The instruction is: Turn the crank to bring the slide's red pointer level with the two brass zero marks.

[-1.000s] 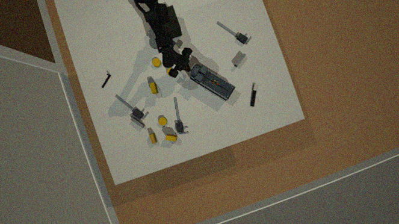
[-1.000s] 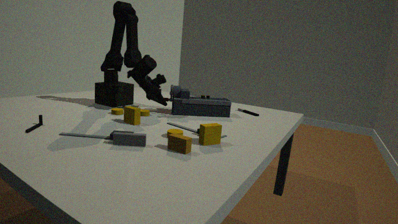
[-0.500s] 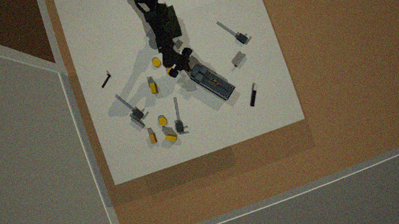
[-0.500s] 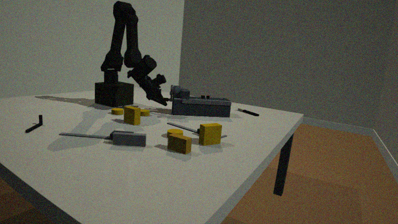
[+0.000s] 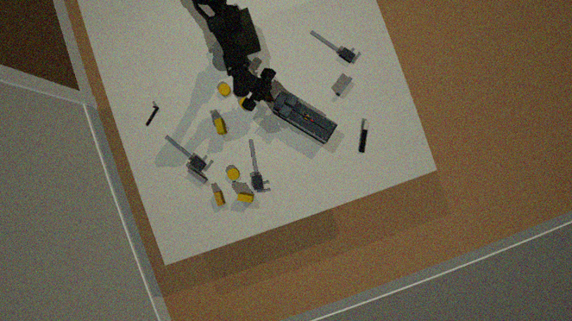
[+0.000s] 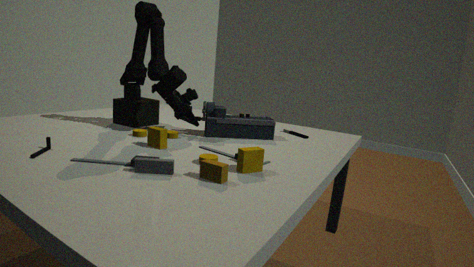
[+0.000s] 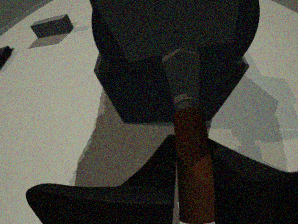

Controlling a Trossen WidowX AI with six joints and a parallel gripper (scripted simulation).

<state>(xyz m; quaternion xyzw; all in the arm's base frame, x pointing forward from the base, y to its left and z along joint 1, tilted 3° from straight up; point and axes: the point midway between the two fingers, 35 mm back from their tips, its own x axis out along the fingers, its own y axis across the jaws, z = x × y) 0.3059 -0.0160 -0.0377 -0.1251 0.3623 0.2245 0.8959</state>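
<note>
Now: the brown crank handle 3 cm above my gripper tip, 2 cm behind it and 1 cm to the right of it. From my gripper tip the other things lie so: slide: 16 cm ahead, 10 cm to the left, 5 cm above; black l-shaped key: 48 cm to the right, 22 cm behind, 2 cm below; black bar: 31 cm ahead, 29 cm to the left, 3 cm below.
</note>
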